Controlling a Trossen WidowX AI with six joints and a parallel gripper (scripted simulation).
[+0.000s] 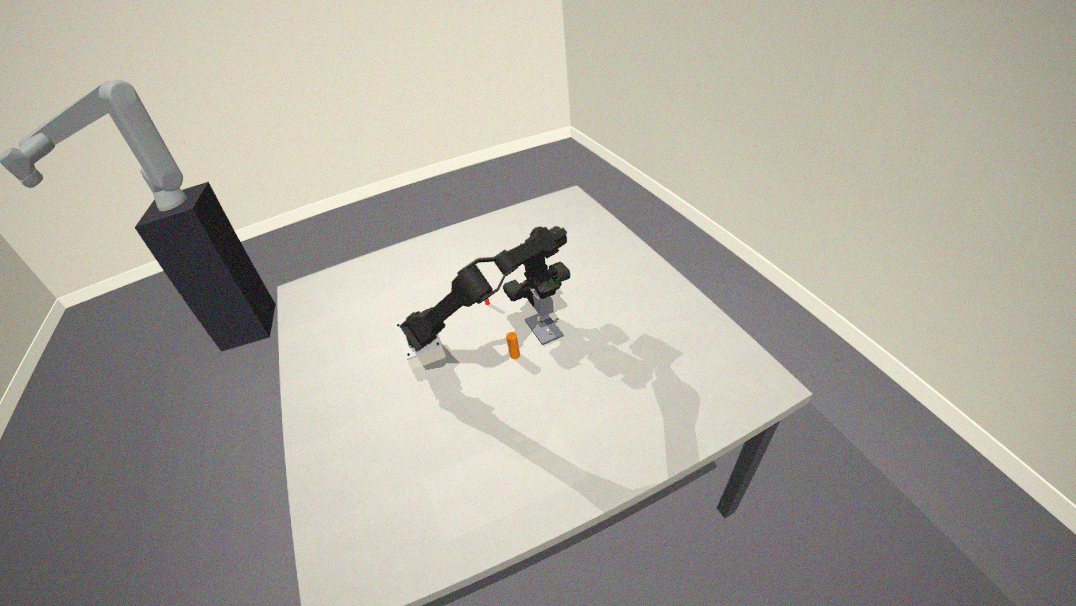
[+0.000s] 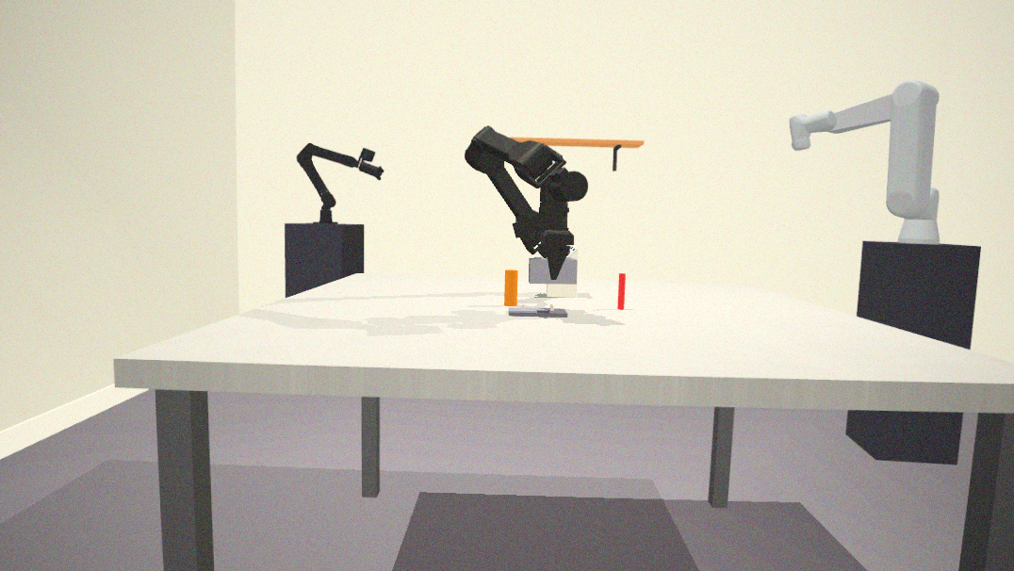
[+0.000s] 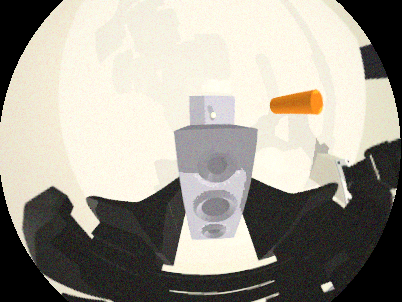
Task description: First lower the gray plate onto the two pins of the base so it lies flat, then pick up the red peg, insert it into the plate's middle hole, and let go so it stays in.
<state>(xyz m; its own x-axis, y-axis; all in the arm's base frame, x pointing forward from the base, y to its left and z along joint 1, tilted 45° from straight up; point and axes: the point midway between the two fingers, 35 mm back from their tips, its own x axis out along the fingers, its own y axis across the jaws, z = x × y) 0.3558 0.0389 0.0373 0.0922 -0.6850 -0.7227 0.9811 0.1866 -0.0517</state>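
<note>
The base is 7 cm below my gripper tip and 3 cm to the right of it. From my gripper tip the other things lie so: red peg 15 cm to the left, 14 cm behind, 4 cm below; then gray plate 3 cm above; then orange cylinder 11 cm behind, 10 cm to the right, 4 cm below.
</note>
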